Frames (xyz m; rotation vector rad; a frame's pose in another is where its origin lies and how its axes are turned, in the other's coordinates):
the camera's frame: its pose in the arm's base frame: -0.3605 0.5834 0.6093 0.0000 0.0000 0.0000
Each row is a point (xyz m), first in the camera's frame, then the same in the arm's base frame.
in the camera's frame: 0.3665 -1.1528 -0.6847
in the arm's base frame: 0.0060 -0.5694 -0.0754
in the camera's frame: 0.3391 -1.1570 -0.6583
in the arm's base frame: -0.0214 -0.5736 -0.0490
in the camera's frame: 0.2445 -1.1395 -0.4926
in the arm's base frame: -0.1160 -0.5561 0.1167
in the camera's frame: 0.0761 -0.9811 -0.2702
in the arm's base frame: -0.2844 -0.3977 0.3391
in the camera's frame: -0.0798 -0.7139 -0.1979
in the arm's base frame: -0.4403 -0.1305 0.4114
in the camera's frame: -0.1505 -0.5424 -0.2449
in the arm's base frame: -0.5110 0.0410 0.3644
